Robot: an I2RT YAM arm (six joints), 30 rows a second.
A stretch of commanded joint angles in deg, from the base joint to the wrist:
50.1, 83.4, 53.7, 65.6, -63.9, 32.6
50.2, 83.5, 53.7, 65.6, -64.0, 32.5
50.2, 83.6, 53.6, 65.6, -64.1, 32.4
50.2, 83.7, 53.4, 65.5, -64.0, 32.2
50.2, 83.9, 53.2, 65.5, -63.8, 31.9
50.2, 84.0, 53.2, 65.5, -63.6, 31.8
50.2, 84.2, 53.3, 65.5, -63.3, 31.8
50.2, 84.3, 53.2, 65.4, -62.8, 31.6
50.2, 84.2, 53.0, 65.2, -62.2, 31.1
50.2, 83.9, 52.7, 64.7, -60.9, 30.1
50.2, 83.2, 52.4, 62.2, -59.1, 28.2
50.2, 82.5, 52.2, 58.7, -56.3, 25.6
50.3, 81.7, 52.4, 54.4, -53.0, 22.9
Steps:
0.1, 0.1, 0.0, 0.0, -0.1, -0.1
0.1, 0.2, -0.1, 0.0, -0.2, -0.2
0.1, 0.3, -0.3, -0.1, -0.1, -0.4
0.1, 0.5, -0.5, -0.1, 0.1, -0.7
0.1, 0.6, -0.5, -0.1, 0.3, -0.8
0.1, 0.8, -0.4, -0.1, 0.6, -0.8
0.1, 0.9, -0.5, -0.2, 1.1, -1.0
0.1, 0.8, -0.7, -0.4, 1.7, -1.5
0.1, 0.5, -1.0, -0.9, 3.0, -2.5
0.1, -0.2, -1.3, -3.4, 4.8, -4.4
0.1, -0.9, -1.5, -6.9, 7.6, -7.0
0.2, -1.7, -1.3, -11.2, 10.9, -9.7

